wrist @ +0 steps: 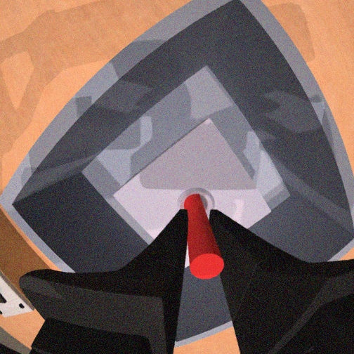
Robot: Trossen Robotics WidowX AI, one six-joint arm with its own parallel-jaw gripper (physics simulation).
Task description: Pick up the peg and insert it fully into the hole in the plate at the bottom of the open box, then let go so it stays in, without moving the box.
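A red peg [204, 240] is held between the black fingers of my gripper [197, 215], which is shut on it. The peg's near end faces the camera, and its far end overlaps the ringed hole [211, 200] in the view. Whether the tip is inside the hole or above it I cannot tell. The pale plate [135, 197] lies at the bottom of the open grey box [45, 220], around the hole. The fingers hide the plate's lower part and some of the box's near side.
The box's tall dark walls and its light rim surround the fingers and peg. A brown block [20, 250] and a white part with dark holes [15, 302] show at the left edge. Shadows fall on the orange table [60, 85].
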